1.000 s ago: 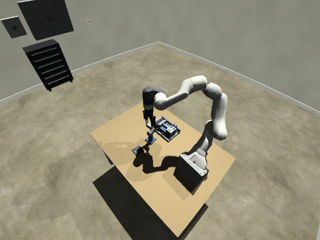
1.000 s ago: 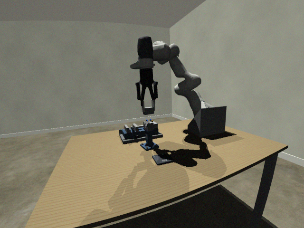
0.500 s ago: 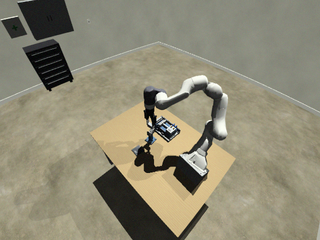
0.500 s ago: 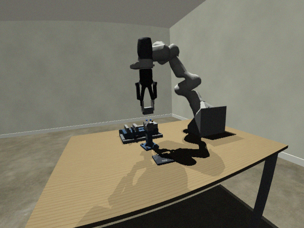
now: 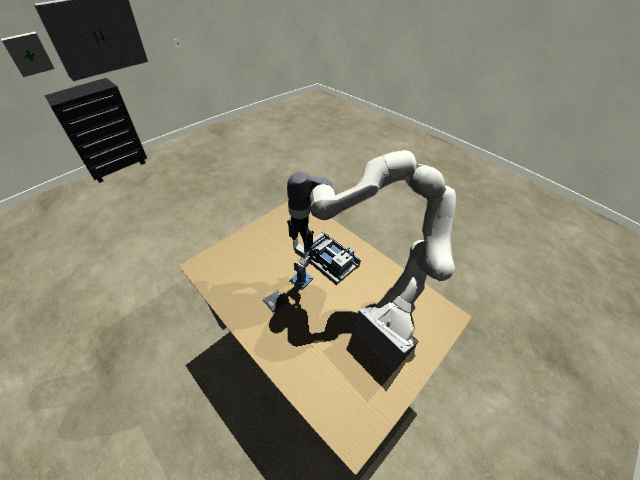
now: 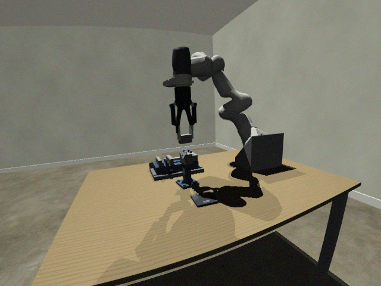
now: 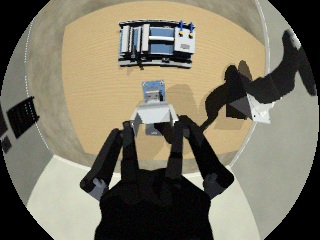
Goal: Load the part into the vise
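The part lies 1 cm to the right of my hand and 3 cm below it.
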